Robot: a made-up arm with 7 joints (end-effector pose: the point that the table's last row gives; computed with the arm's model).
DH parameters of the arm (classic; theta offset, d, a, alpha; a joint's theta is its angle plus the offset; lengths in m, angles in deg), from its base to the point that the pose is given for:
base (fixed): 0 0 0 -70
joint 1: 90 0 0 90
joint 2: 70 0 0 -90
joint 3: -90 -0.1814 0.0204 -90
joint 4: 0 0 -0.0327 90
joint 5: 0 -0.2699 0 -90
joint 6: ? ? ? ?
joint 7: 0 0 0 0
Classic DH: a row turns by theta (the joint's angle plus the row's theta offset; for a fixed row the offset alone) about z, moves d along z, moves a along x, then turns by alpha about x.
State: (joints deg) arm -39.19 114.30 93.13 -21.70 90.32 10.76 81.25
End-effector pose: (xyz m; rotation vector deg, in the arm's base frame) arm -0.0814 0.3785 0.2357 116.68 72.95 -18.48
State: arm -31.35 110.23 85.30 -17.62 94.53 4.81 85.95
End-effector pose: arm -0.0328 0.3990 0.2143 110.23 71.65 -30.10
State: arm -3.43 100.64 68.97 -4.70 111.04 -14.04 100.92
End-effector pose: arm 0.0074 0.4435 0.0931 79.40 72.61 -42.11
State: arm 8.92 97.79 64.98 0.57 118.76 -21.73 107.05
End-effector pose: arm -0.0231 0.4479 0.0498 65.94 76.73 -37.01
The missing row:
joint 6: 0 0 0 90
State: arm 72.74 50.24 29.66 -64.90 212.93 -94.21 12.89
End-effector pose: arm -0.1441 0.3483 -0.1639 -73.84 41.80 -87.17
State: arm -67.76 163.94 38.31 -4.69 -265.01 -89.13 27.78
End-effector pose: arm -0.3394 0.1956 0.2278 -20.09 46.65 11.78
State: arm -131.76 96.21 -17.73 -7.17 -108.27 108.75 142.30
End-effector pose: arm 0.0716 0.3809 0.2361 -64.45 54.57 -73.89
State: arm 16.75 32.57 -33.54 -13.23 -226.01 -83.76 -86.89
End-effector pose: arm -0.0886 0.2173 -0.3891 109.25 7.54 7.24
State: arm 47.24 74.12 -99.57 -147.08 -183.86 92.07 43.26
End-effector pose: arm -0.1243 -0.1023 -0.1126 59.64 -118.66 -38.46
